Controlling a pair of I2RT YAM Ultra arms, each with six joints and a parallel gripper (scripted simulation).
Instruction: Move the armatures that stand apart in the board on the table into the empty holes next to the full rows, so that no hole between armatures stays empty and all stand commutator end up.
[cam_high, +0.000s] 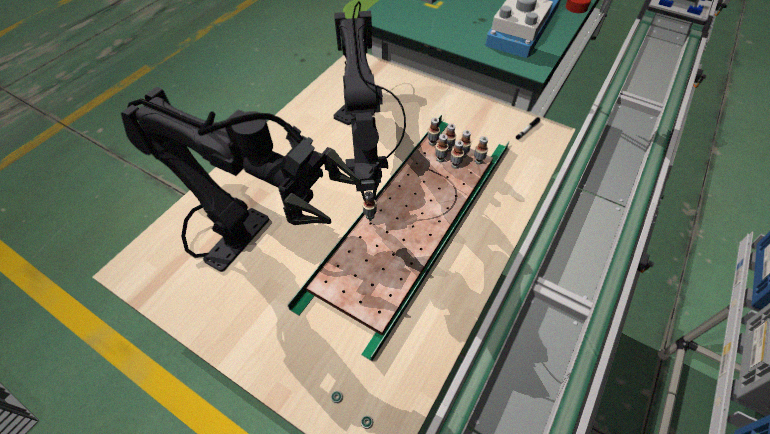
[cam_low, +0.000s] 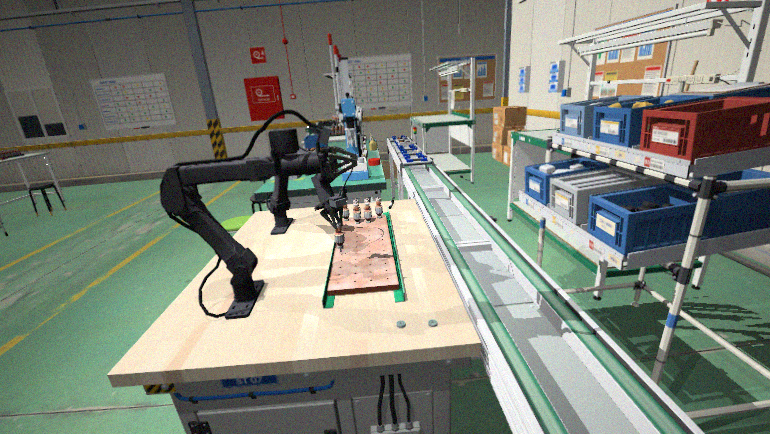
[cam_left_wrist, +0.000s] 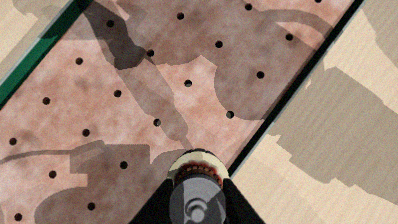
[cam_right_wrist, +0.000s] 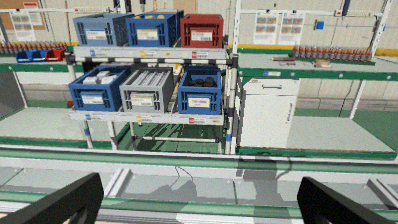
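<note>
Right now the copper-coloured board is 13 cm below my left hand, 8 cm ahead of it and 7 cm to the left of it. The rest, counted from my left hand: black marker 59 cm to the left, 26 cm ahead, 13 cm below.
</note>
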